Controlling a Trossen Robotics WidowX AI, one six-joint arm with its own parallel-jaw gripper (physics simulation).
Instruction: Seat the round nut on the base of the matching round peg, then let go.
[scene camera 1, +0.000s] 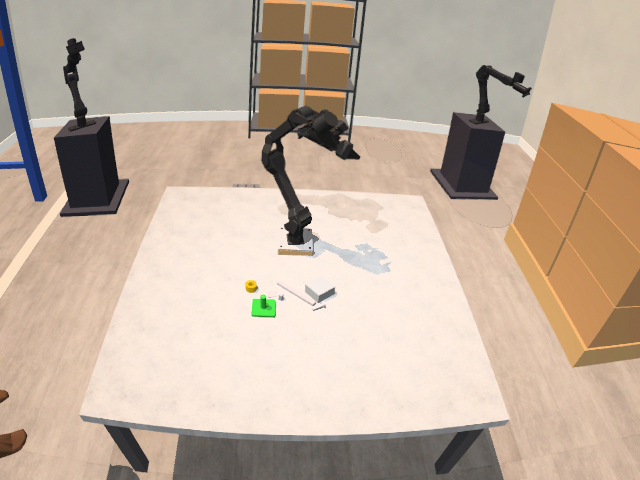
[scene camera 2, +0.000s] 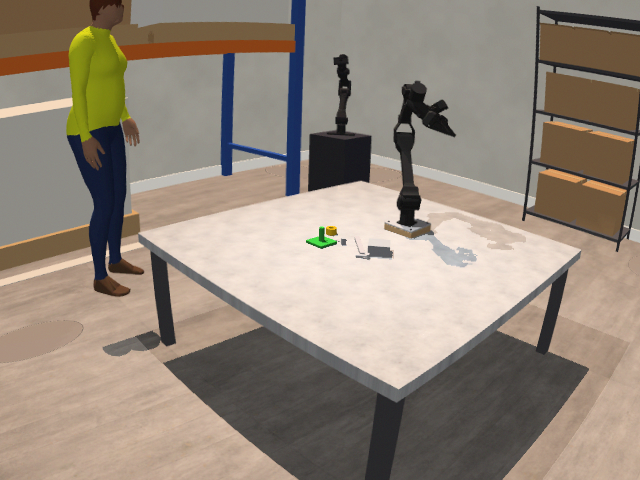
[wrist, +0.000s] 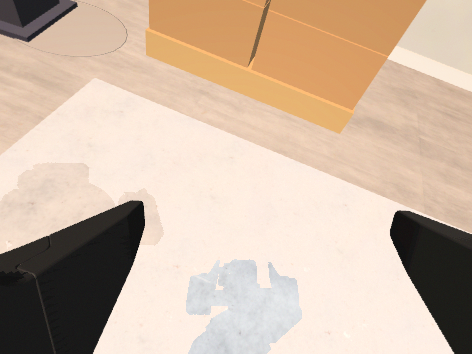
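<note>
A yellow round nut (scene camera 1: 251, 288) (scene camera 2: 331, 230) lies flat on the table, next to a green square base (scene camera 1: 256, 312) (scene camera 2: 321, 244) with an upright round green peg (scene camera 1: 263, 301) (scene camera 2: 321, 233). The nut and the base are apart; in scene camera 1 the nut is behind the base and a little to its left. My gripper (scene camera 1: 352, 153) (scene camera 2: 452, 133) (wrist: 268, 217) is open and empty, raised high above the table and far from the nut and peg. Neither the nut nor the peg shows in the wrist view.
A grey block (scene camera 1: 320, 289) (scene camera 2: 379, 248) lies right of the base in scene camera 1. A thin pinkish rod (scene camera 1: 295, 292), a small grey piece (scene camera 1: 281, 297) (scene camera 2: 343, 241) and a small grey bolt-like piece (scene camera 1: 318, 307) lie between or near them. A person (scene camera 2: 98, 103) stands beyond the table.
</note>
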